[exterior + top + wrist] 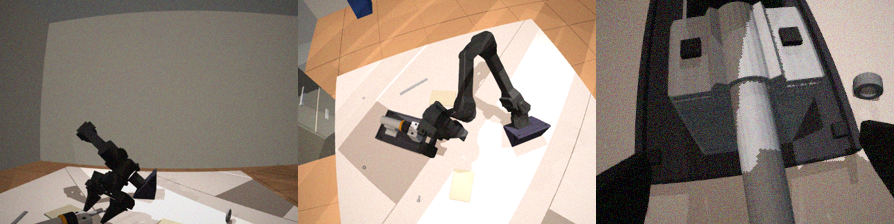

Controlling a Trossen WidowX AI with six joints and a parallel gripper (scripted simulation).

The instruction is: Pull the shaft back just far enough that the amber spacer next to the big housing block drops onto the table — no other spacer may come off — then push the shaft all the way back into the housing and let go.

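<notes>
Right now my gripper tip is 30 mm short of the grey shaft, 20 mm to the left of it and 10 mm below it. The rest, counted from my gripper tip: black spacer (50 mm ahead, 40 mm to the right, 10 mm above); then thin grey bar (290 mm to the right, 60 mm below, 10 mm behind); then amber spacer (70 mm ahead, 60 mm to the right, 10 mm above).
</notes>
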